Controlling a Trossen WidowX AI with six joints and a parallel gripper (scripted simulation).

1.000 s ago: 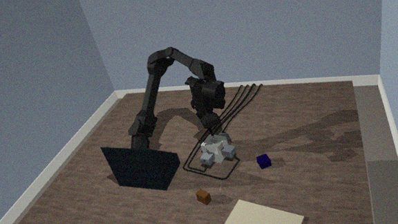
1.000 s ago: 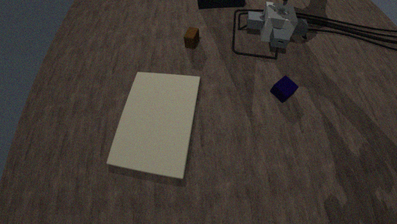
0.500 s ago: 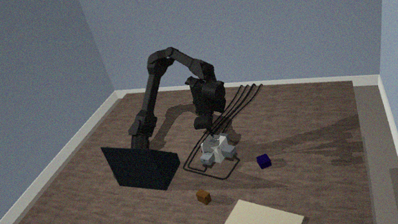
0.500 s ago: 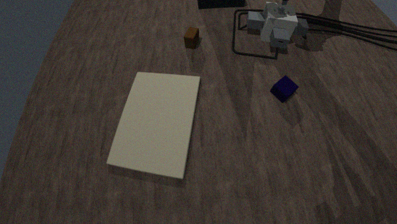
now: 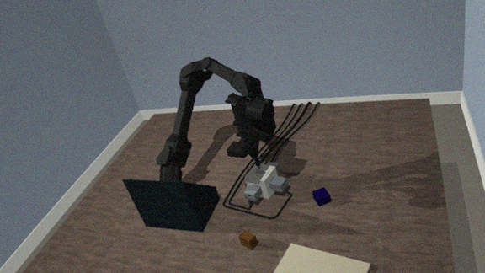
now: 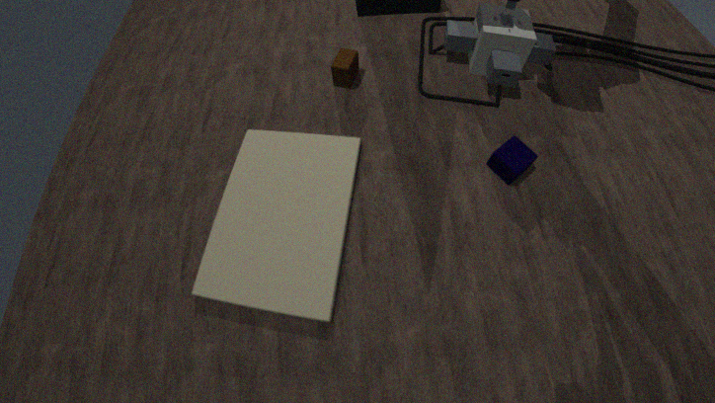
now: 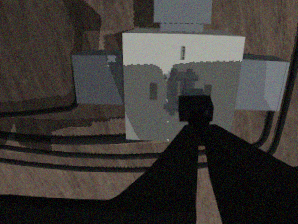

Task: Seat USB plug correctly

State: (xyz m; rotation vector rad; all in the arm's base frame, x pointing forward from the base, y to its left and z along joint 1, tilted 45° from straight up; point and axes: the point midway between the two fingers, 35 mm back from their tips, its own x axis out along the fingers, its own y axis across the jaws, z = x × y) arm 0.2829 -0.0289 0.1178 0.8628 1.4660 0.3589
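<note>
The black USB plug is 2 cm below my gripper tip. Also, from my gripper tip: blue cube: 20 cm ahead, 6 cm to the right, 12 cm below; then cream sheet: 20 cm ahead, 35 cm to the right, 13 cm below; then brown cube: 1 cm behind, 24 cm to the right, 12 cm below.
</note>
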